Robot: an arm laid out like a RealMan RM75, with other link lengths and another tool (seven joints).
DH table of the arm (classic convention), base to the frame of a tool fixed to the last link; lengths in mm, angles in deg. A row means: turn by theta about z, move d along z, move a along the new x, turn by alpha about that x. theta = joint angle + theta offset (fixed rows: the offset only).
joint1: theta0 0; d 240.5; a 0; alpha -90
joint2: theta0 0; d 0; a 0; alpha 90
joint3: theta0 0; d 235.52; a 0; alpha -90
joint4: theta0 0; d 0; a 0; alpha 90
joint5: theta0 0; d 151.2; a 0; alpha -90
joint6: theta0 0; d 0; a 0; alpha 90
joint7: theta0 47.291; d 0; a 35.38; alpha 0
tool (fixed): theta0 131.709; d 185.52; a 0; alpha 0
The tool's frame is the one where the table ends.
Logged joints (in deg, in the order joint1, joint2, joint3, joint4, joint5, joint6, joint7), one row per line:
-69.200 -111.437 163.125 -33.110 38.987 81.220 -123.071
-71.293 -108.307 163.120 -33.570 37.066 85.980 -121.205
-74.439 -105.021 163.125 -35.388 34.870 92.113 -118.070
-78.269 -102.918 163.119 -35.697 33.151 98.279 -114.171
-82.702 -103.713 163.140 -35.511 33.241 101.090 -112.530
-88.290 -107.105 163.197 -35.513 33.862 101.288 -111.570
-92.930 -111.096 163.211 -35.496 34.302 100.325 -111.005
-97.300 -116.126 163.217 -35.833 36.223 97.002 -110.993
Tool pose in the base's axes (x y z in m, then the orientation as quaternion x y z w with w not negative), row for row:
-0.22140 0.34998 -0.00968 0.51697 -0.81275 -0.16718 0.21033
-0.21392 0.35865 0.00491 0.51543 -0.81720 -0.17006 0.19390
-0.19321 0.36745 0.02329 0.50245 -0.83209 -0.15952 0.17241
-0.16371 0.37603 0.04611 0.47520 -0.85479 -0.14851 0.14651
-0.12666 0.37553 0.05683 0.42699 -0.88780 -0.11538 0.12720
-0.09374 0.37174 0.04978 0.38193 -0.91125 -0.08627 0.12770
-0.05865 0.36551 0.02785 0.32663 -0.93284 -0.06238 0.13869
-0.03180 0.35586 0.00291 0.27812 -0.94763 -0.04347 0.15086
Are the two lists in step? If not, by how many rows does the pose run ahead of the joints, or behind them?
The pose runs 1 row behind the joints: the pose in row i belongs to the joints in row i - 1.
